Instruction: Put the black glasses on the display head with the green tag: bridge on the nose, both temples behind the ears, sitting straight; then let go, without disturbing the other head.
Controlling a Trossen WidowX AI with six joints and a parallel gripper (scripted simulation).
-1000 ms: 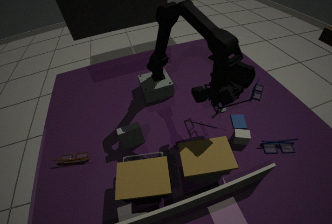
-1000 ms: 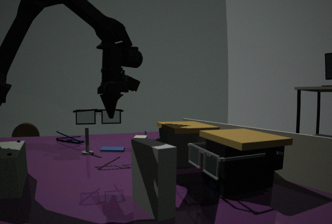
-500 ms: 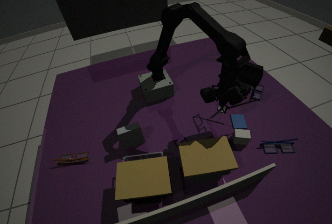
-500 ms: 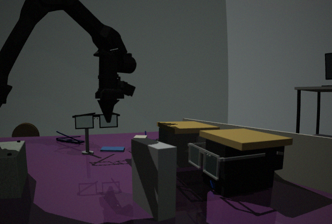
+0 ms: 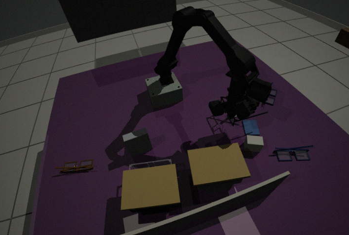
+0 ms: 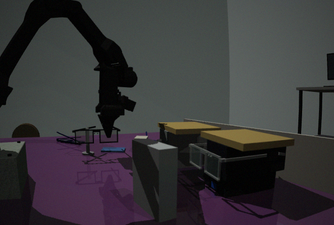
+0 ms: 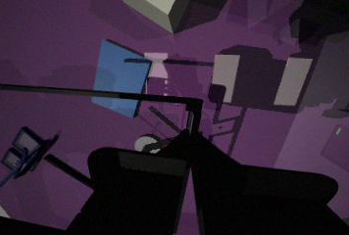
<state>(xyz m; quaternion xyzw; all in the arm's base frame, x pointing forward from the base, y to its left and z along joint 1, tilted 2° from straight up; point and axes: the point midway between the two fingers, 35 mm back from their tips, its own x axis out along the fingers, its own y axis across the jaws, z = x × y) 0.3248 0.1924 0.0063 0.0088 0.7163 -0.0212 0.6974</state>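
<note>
Now: the round base 60 mm behind my gripper tip, 50 mm to the left of it and 40 mm below it. Also, from my gripper tip: white block (120 mm ahead, 40 mm to the left, 40 mm below); grey block (390 mm to the right, 10 mm below, 10 mm behind); blue card (90 mm to the left, 60 mm below, 30 mm ahead).
</note>
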